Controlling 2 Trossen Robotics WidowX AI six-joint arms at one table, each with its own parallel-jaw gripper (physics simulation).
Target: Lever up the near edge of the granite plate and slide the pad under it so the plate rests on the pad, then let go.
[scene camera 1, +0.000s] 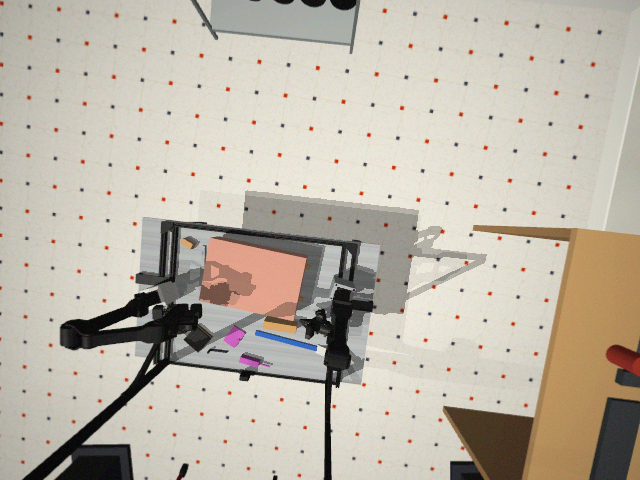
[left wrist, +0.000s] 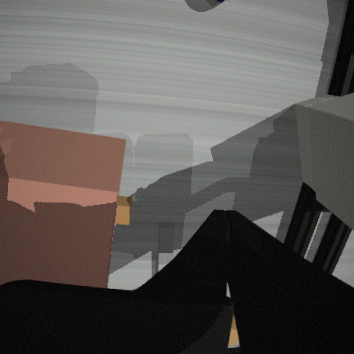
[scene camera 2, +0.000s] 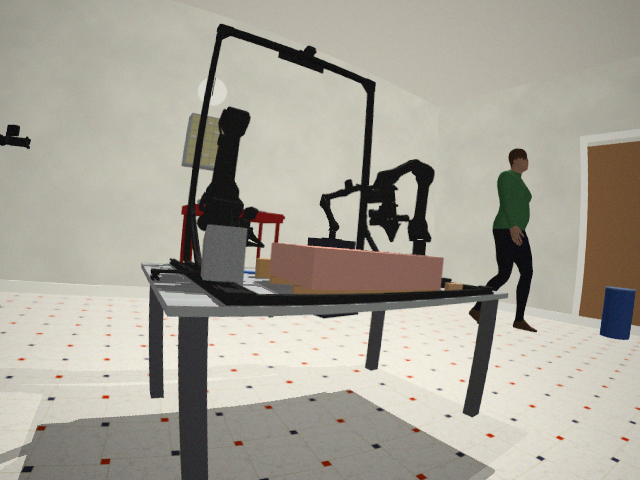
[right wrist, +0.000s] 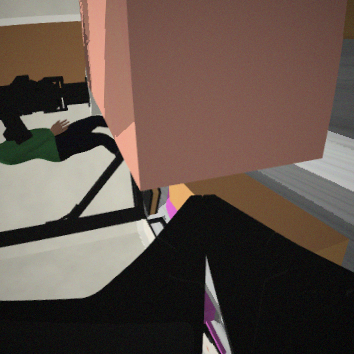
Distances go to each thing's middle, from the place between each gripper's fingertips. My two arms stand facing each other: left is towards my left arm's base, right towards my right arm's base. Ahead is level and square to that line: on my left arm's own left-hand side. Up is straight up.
The granite plate (scene camera 1: 237, 274) is 210 mm ahead of my right hand, 210 mm to the left of it and 40 mm below it.
Right now my left hand is 30 cm to the left of the granite plate, 10 cm short of it and 9 cm above it.
